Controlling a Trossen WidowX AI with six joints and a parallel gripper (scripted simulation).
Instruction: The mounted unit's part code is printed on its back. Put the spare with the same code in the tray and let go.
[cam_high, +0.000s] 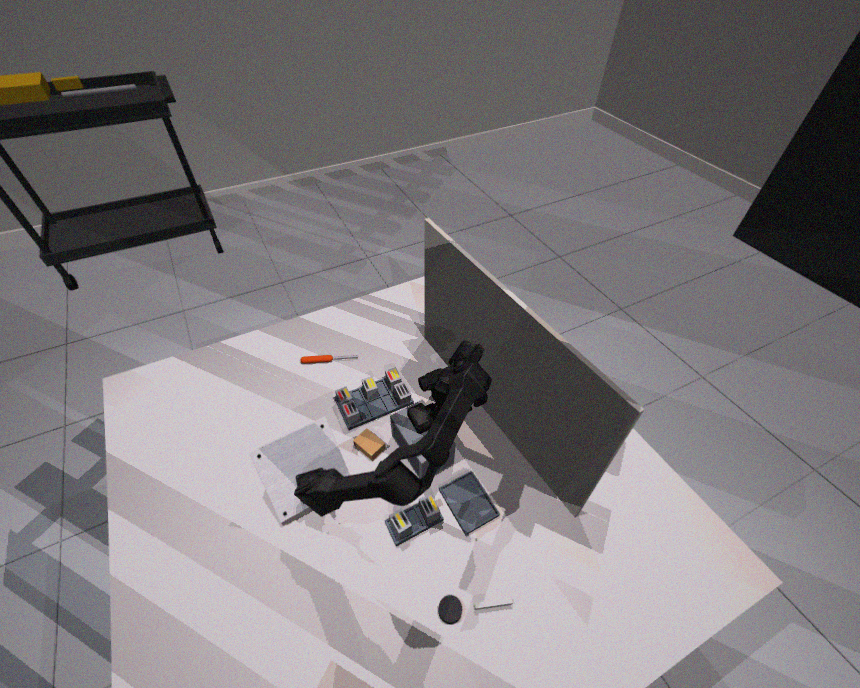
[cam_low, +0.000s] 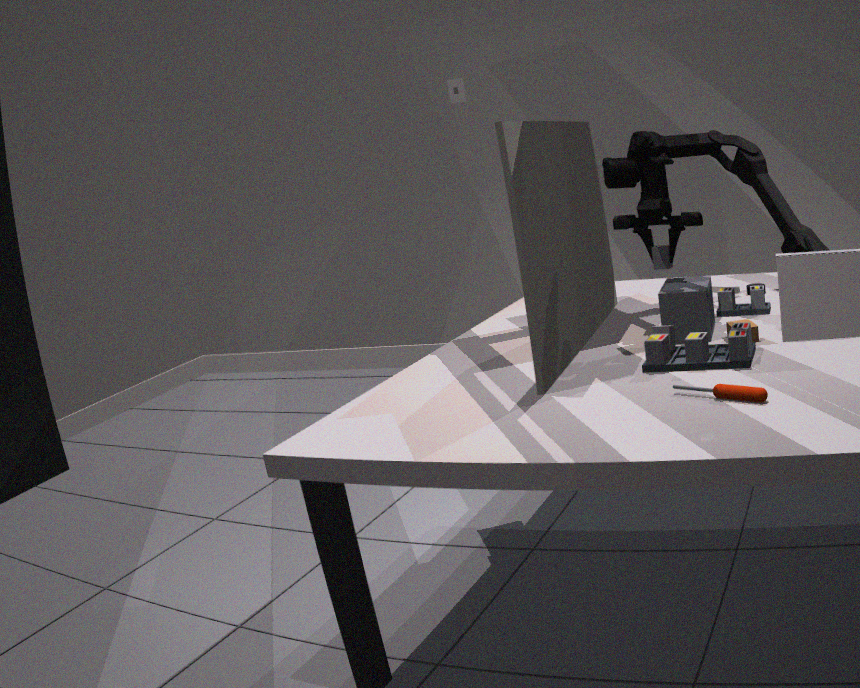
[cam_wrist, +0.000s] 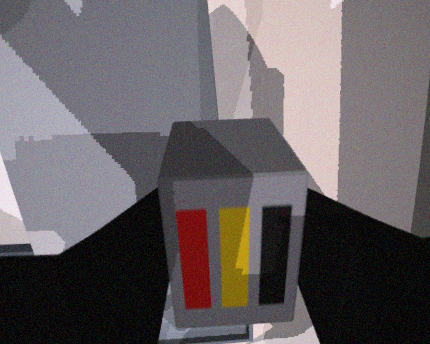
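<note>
Now: the tray 150 mm to the right of my gripper tip and 140 mm below it. From my gripper tip the other things lie so: grey mounted unit 90 mm below, 50 mm behind, 40 mm to the left; then block 180 mm behind, 120 mm below, 90 mm to the left; then tall panel 170 mm ahead, 90 mm above, 60 mm to the left.
</note>
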